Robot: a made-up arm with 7 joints.
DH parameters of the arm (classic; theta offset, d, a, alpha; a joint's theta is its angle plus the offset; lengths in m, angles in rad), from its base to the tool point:
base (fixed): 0 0 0 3.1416
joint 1: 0 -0.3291 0 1.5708
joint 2: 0 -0.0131 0 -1.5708
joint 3: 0 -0.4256 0 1.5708
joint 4: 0 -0.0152 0 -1.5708
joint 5: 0 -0.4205 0 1.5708
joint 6: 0 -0.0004 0 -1.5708
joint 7: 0 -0.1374 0 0
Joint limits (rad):
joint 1: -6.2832..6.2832
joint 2: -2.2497..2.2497
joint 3: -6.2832..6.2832
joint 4: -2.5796..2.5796
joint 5: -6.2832..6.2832
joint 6: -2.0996..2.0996
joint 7: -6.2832..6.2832
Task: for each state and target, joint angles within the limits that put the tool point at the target. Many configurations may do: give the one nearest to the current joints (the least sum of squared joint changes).
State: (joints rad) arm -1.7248 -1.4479 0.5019 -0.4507 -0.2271 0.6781 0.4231
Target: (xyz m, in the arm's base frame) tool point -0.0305 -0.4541 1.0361
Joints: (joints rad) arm -1.3861 -0.9531 0.2037 0.4605 -0.3042 1.3083 0.4231
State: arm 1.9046 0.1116 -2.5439 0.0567 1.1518 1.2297 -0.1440
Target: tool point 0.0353 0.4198 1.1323
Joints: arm 1.3265 -0.4498 -2.6495 0.0398 1.0717 1.1718 -0.1440
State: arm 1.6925 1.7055 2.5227 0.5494 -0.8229 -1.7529 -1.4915
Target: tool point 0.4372 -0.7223 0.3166
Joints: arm 1.0907 1.7220 2.6049 0.3780 -0.8330 -1.6912 -1.4915
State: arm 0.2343 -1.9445 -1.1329 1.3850 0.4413 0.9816 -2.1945
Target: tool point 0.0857 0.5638 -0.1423
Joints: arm 0.7402 -2.2497 -1.9887 1.1713 0.3030 0.7769 -2.1945
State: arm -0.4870 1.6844 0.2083 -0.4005 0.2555 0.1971 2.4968
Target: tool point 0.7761 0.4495 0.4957
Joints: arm -0.4664 1.8180 0.2232 -0.7971 0.2577 0.1356 2.4968
